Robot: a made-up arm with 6 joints.
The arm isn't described. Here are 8 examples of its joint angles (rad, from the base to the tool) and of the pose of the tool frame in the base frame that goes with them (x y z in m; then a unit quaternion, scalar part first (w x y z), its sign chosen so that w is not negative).
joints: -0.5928 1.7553 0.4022 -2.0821 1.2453 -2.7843
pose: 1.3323 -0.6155 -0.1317 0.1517 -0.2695 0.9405 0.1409
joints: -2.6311 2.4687 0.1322 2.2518 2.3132 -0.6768
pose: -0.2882 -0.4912 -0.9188 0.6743 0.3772 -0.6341 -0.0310
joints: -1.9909 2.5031 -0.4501 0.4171 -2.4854 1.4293
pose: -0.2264 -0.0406 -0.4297 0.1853 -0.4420 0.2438 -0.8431
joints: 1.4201 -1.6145 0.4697 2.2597 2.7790 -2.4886
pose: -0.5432 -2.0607 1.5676 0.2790 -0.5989 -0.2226 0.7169
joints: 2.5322 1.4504 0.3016 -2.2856 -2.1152 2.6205
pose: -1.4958 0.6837 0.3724 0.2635 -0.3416 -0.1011 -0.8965
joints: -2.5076 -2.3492 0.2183 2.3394 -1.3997 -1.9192
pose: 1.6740 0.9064 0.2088 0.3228 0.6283 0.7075 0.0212
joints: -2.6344 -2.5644 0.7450 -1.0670 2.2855 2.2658
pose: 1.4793 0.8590 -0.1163 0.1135 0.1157 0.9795 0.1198
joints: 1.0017 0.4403 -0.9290 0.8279 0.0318 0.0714
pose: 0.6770 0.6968 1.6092 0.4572 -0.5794 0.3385 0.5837
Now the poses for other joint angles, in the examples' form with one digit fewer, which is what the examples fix.
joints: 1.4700 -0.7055 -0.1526 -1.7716 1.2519 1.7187
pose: -0.152 -0.113 2.346 0.968 0.192 0.047 0.154
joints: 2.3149 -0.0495 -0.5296 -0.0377 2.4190 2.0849
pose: -0.235 0.591 2.115 0.795 0.146 -0.589 -0.023
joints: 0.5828 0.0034 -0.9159 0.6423 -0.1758 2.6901
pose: 0.610 0.168 1.950 0.263 0.829 0.250 -0.426
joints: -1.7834 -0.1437 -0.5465 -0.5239 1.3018 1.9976
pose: -0.248 -0.426 2.021 0.020 -0.425 0.480 -0.767
